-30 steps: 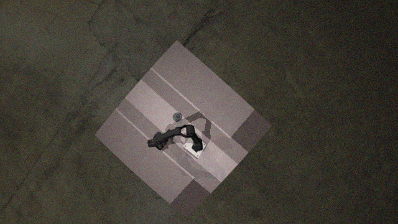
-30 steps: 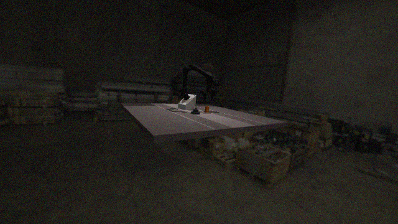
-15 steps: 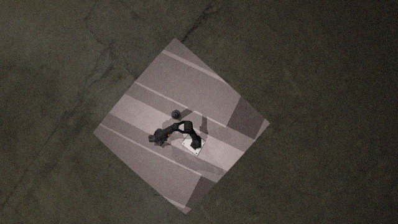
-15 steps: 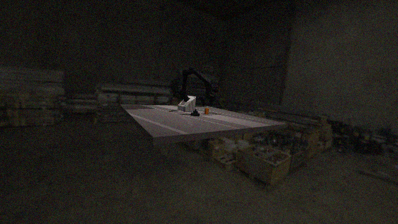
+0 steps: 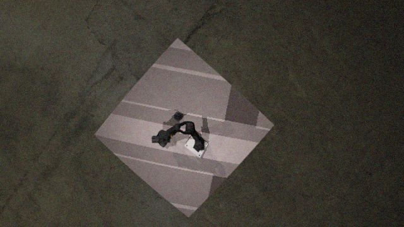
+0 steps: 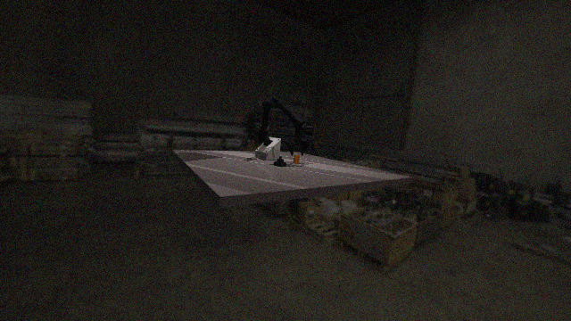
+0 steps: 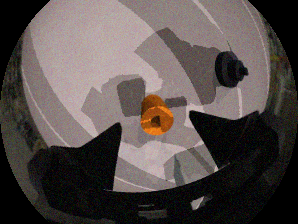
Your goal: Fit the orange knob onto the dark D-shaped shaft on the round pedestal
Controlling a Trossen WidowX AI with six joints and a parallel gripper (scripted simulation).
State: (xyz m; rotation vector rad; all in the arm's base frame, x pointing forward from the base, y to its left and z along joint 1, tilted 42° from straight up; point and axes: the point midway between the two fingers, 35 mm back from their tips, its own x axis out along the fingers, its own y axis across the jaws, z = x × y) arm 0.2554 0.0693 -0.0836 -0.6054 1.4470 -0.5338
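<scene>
Right now the orange knob is 3 cm below my gripper tip. The rest, counted from my gripper tip: dark pedestal (7 cm ahead, 18 cm to the right, 3 cm below).
</scene>
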